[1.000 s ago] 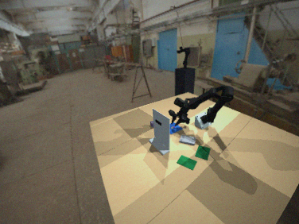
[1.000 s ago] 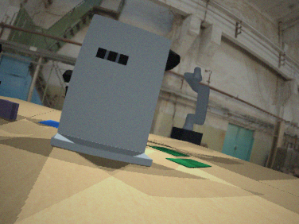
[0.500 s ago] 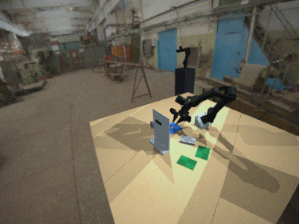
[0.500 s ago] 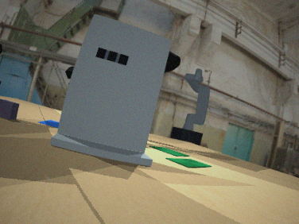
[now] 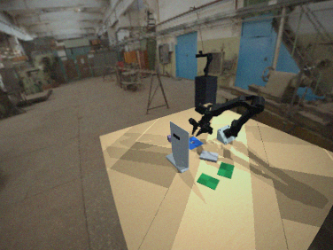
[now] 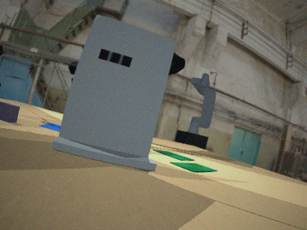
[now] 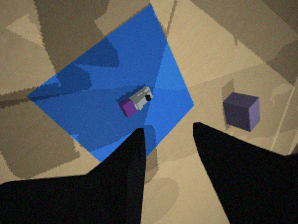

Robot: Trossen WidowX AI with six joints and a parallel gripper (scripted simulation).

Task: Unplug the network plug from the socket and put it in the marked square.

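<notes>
Now: gripper tip 50 mm above the network plug and 10 mm short of it. Also, from my gripper tip: blue marked square (60 mm below, 10 mm ahead); then upright grey panel (210 mm ahead, 90 mm to the left, 50 mm above); then grey piece (180 mm to the left, 50 mm below, 30 mm ahead).
</notes>
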